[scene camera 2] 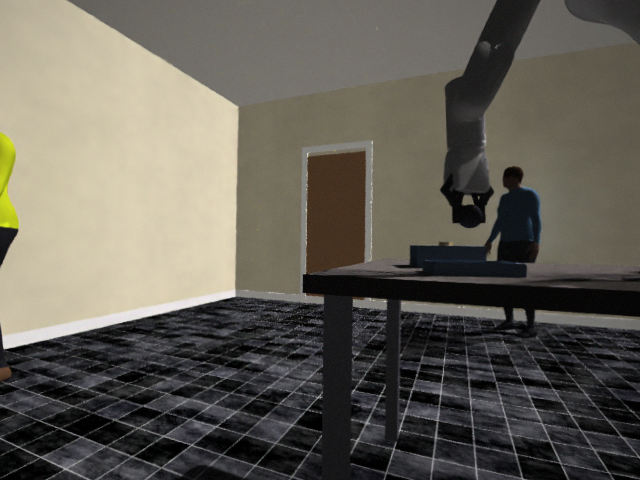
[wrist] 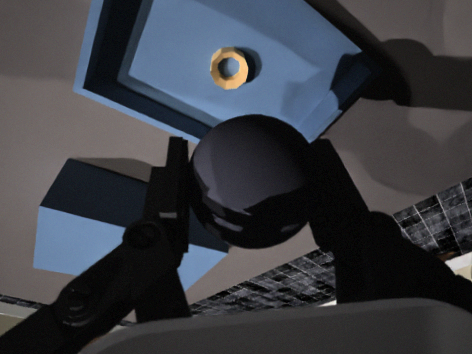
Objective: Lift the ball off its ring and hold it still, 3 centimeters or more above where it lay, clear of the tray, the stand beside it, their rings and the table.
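Note:
The dark, round ball (scene camera 2: 471, 219) (wrist: 250, 175) is between the two black fingers of my gripper (scene camera 2: 469, 214) (wrist: 247, 161), which is shut on it. The ball hangs in the air, with a visible gap in the scene view above the low blue tray (scene camera 2: 475, 268) (wrist: 170, 50) and the taller blue stand (scene camera 2: 448, 253) (wrist: 75, 240). A tan ring (wrist: 229, 84) lies bare on the tray floor in the wrist view. Another tan ring (scene camera 2: 445, 243) shows at the stand's top in the scene view; in the wrist view, the left finger hides part of the stand.
The tray and stand are side by side on the table (scene camera 2: 578, 276) (wrist: 30, 120), near its left end in the scene view. A person in blue (scene camera 2: 519, 217) stands beyond the table. Part of a person in yellow (scene camera 2: 6, 191) shows at the left edge.

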